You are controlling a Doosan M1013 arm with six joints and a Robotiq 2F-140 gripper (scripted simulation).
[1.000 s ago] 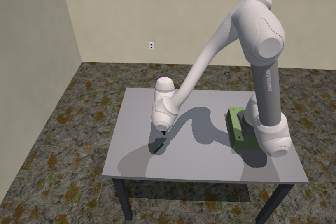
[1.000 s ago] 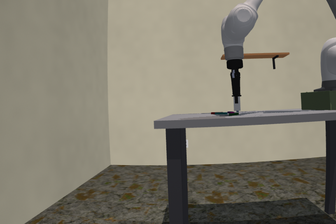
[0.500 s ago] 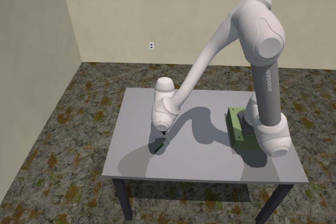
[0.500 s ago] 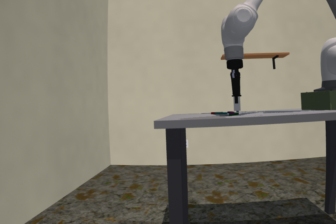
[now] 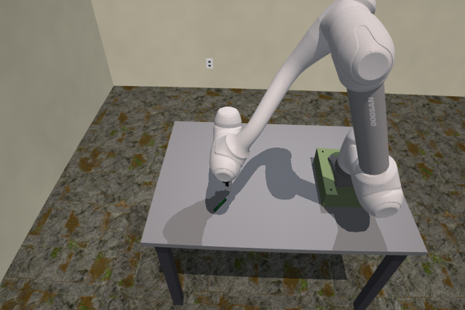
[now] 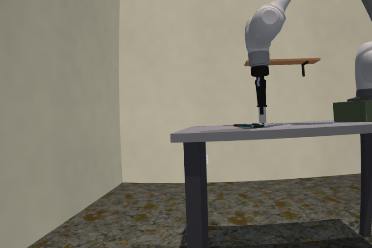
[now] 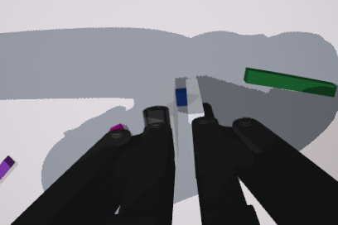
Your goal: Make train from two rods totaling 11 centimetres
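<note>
Right now my hand is 30 mm above the blue rod. Also, from my hand: turquoise rod: 60 mm ahead, 110 mm to the right, 40 mm below; then magenta rod: 10 mm ahead, 60 mm to the right, 40 mm below; then green rod: 40 mm ahead, 80 mm to the left, 40 mm below.
</note>
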